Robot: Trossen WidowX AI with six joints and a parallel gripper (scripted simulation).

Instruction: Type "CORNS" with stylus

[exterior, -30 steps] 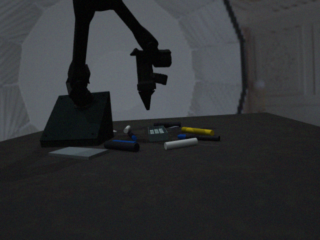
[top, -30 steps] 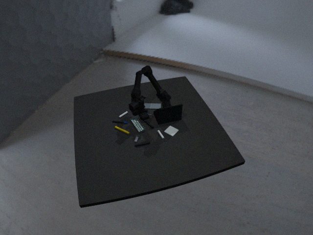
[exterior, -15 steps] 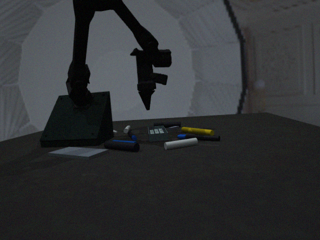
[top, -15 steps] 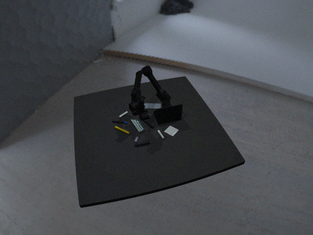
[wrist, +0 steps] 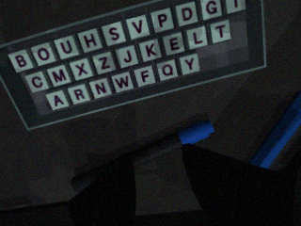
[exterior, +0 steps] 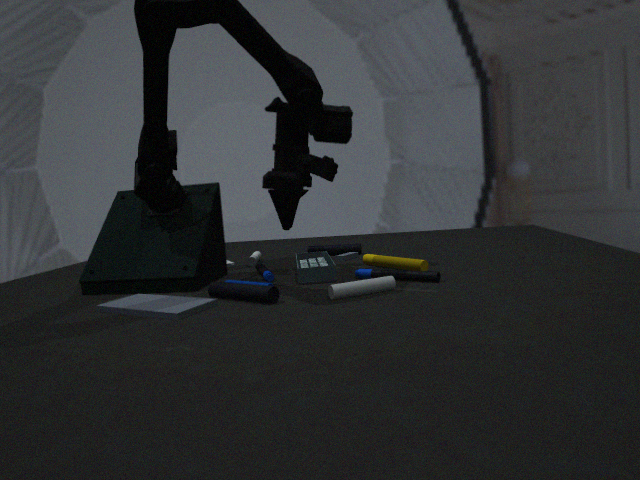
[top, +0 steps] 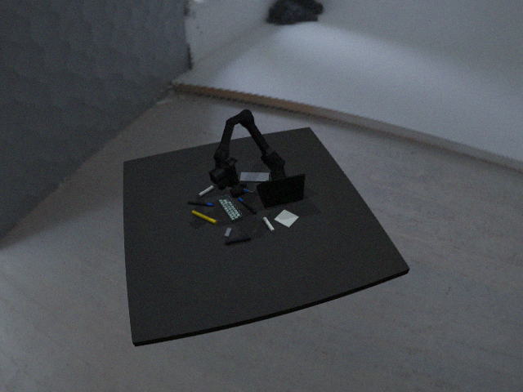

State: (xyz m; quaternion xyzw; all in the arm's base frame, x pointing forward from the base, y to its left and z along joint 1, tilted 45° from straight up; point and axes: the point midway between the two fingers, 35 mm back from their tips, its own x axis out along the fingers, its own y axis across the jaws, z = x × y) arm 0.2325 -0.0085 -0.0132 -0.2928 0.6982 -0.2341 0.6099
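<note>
My gripper tip is now 70 mm past the blue stylus, 110 mm to the left of it and 80 mm above it. Also, from my gripper tip: small grey block 80 mm ahead, 170 mm to the left, 80 mm below; yellow rod 180 mm ahead, 40 mm to the left, 70 mm below; grey flat plate 140 mm behind, 220 mm to the right, 80 mm below.
</note>
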